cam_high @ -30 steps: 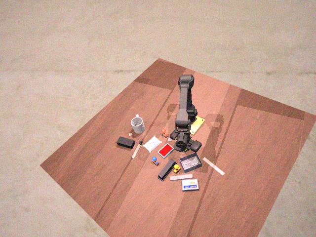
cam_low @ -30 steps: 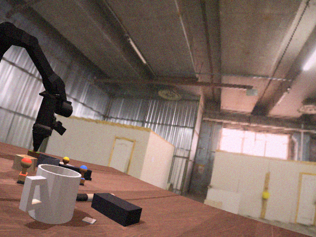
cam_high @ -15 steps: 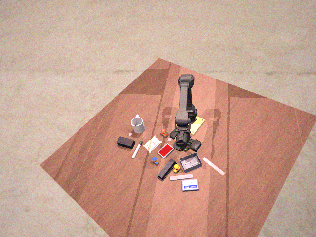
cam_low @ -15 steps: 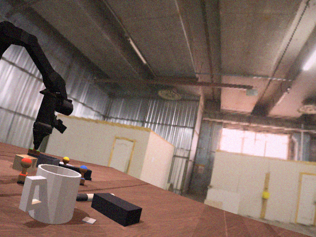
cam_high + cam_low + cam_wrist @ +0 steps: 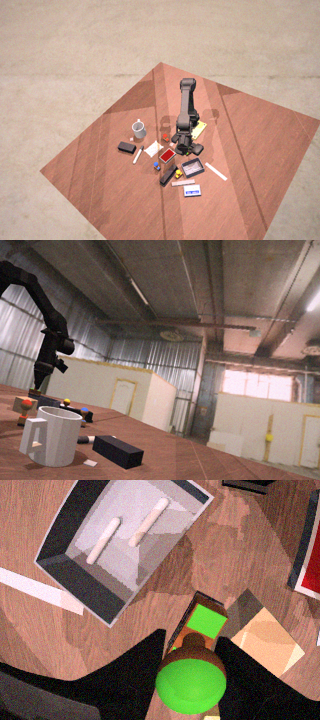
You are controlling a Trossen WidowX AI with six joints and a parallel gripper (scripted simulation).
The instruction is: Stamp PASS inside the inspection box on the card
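Now: gripper tip 12 cm to the left of the red ink pad, 7 cm short of it and 7 cm above it. Also, from my gripper tip: grey tray: 7 cm below, 6 cm to the left, 4 cm ahead; then green-knobbed stamp: 1 cm below; then tan cube: 6 cm to the right, 6 cm below, 2 cm behind.
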